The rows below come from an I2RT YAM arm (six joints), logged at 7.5 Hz.
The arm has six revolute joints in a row. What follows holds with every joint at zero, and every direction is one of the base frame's. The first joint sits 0.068 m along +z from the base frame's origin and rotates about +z. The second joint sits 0.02 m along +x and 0.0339 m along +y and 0.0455 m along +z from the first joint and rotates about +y. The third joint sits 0.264 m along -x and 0.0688 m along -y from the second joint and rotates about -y. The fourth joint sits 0.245 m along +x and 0.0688 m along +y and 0.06 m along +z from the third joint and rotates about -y. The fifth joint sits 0.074 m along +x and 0.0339 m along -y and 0.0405 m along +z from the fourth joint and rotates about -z. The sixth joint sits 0.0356 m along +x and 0.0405 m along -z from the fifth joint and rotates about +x. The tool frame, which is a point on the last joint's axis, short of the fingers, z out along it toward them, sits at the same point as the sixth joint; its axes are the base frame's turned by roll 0, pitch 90 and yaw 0 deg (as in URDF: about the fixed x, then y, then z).
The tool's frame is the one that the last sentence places.
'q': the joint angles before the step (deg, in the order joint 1, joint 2, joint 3, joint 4, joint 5, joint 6). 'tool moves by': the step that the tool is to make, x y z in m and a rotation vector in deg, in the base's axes. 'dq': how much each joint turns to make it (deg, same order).
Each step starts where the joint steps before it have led.
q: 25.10, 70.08, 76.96, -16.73, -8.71, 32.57
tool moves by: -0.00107, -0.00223, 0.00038, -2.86, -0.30, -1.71
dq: -0.05, -0.12, 0.60, -1.98, 2.12, -2.39
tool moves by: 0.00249, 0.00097, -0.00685, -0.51, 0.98, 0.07
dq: -0.05, 0.26, -1.00, 0.15, -0.11, -0.07
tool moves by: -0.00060, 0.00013, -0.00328, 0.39, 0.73, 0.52
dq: -0.01, -0.24, -0.75, 0.08, -0.66, 0.54
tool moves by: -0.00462, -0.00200, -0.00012, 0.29, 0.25, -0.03
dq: 0.03, -1.02, -0.63, -0.45, -0.03, 0.37
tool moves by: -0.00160, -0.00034, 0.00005, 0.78, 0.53, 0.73
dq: -0.05, -0.30, -0.15, -0.20, -0.96, 0.74
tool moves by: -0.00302, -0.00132, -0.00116, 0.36, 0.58, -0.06
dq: 0.01, -0.69, -0.56, -0.42, -0.06, 0.58
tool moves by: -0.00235, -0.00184, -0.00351, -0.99, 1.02, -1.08
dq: 0.01, -0.56, -0.55, -1.38, 1.17, -0.20
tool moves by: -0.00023, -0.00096, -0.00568, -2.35, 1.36, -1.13
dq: 0.04, 0.00, -0.32, -2.04, 1.54, -1.19
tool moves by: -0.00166, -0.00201, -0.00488, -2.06, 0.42, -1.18
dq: -0.03, -0.51, -0.87, -1.01, 1.61, -1.27
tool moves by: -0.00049, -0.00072, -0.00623, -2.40, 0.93, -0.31
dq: 0.03, -0.10, -0.70, -1.36, 0.90, -1.58
